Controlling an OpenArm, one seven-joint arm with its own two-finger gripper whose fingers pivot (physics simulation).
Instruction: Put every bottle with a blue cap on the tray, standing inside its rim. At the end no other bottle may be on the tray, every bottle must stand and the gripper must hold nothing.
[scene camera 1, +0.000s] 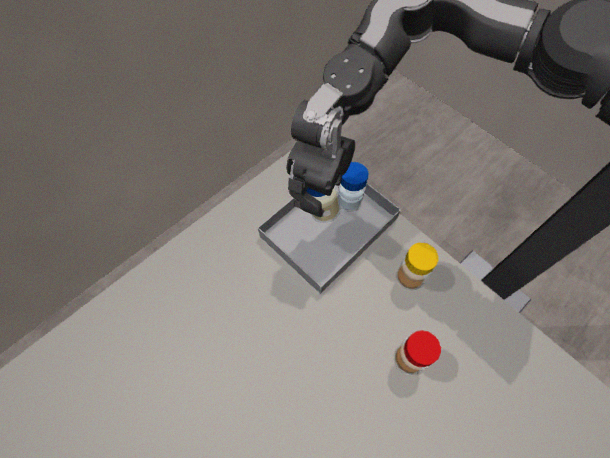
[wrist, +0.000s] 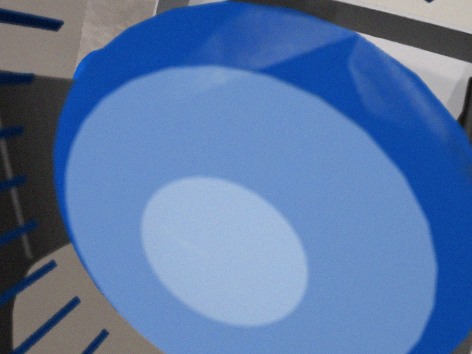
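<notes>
A bottle with a blue cap and pale yellow body (scene camera 1: 328, 206) (wrist: 225, 250) is upright between the fingers of my gripper (scene camera 1: 322, 201), which is shut on it. It is within the tray's outline near the back left rim; whether its base touches the tray floor I cannot tell. Its cap fills most of the wrist view. A second blue-capped bottle with a clear, pale body (scene camera 1: 351, 192) stands on the tray just right of it, near the back corner; a sliver of its cap shows at the left in the wrist view. The grey tray (scene camera 1: 289, 258) (wrist: 430, 36) has a low rim.
A bottle with a yellow cap (scene camera 1: 421, 261) stands on the table (scene camera 1: 200, 325) to the right of the tray. A bottle with a red cap (scene camera 1: 421, 350) stands farther toward the front. A black post (scene camera 1: 545, 240) rises beyond the table's right edge.
</notes>
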